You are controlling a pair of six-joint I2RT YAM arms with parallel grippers.
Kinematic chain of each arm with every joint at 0, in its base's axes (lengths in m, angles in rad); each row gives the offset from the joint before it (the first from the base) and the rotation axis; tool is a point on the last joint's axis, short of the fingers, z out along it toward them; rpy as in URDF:
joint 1: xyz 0 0 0.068 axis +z
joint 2: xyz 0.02 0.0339 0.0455 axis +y
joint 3: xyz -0.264 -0.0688 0 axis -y
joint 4: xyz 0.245 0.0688 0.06 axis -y
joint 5: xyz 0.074 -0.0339 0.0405 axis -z
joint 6: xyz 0.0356 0 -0.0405 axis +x
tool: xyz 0 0 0 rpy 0 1.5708 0
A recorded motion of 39 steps. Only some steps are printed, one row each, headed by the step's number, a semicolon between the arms.
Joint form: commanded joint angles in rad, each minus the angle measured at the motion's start. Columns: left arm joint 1, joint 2, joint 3, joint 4, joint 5, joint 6; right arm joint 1, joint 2, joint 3, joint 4, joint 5, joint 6.
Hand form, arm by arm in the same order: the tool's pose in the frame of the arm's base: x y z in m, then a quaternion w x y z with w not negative. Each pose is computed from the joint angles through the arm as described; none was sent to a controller.
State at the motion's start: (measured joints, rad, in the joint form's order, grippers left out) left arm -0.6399 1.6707 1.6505 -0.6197 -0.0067 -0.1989; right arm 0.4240 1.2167 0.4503 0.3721 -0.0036 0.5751
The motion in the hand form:
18: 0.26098 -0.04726 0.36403 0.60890 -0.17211 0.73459 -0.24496; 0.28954 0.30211 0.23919 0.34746 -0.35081 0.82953 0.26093
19: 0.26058 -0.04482 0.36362 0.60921 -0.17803 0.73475 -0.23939; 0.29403 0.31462 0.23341 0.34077 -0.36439 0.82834 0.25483
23: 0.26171 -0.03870 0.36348 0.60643 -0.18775 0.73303 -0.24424; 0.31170 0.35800 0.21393 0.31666 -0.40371 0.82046 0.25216
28: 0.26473 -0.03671 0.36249 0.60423 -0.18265 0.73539 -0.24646; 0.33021 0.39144 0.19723 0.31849 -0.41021 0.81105 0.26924
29: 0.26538 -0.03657 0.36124 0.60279 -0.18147 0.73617 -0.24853; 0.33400 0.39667 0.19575 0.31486 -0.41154 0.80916 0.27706
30: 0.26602 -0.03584 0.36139 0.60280 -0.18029 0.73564 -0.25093; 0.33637 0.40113 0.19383 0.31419 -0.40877 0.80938 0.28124
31: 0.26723 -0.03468 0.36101 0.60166 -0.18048 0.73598 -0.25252; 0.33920 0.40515 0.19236 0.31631 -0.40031 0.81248 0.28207
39: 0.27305 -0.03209 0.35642 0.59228 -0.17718 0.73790 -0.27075; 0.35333 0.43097 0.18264 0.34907 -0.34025 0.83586 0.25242
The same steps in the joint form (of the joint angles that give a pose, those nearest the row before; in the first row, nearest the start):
18: 0.4566 -0.5465 -0.6568 0.6112 -0.0239 -0.4180; 0.3659 0.6194 0.9058 -0.5798 -0.1946 -0.4915
19: 0.4644 -0.5494 -0.6580 0.6048 -0.0317 -0.4188; 0.3793 0.6731 0.9593 -0.5996 -0.1906 -0.5110
23: 0.4908 -0.5487 -0.6573 0.6028 -0.0100 -0.4372; 0.4145 0.8666 1.1738 -0.6717 -0.2106 -0.5588
28: 0.5030 -0.5380 -0.6540 0.6070 0.0136 -0.4308; 0.4296 1.0259 1.3524 -0.6679 -0.2345 -0.5519
29: 0.5048 -0.5359 -0.6572 0.6109 0.0209 -0.4317; 0.4296 1.0544 1.3934 -0.6789 -0.2521 -0.5484
30: 0.5090 -0.5339 -0.6565 0.6146 0.0297 -0.4325; 0.4315 1.0763 1.4212 -0.6804 -0.2560 -0.5383
31: 0.5150 -0.5297 -0.6552 0.6163 0.0384 -0.4342; 0.4331 1.0969 1.4484 -0.6800 -0.2471 -0.5200
39: 0.5341 -0.5086 -0.6598 0.6381 0.0930 -0.4522; 0.4534 1.2268 1.6284 -0.6919 -0.1015 -0.4210

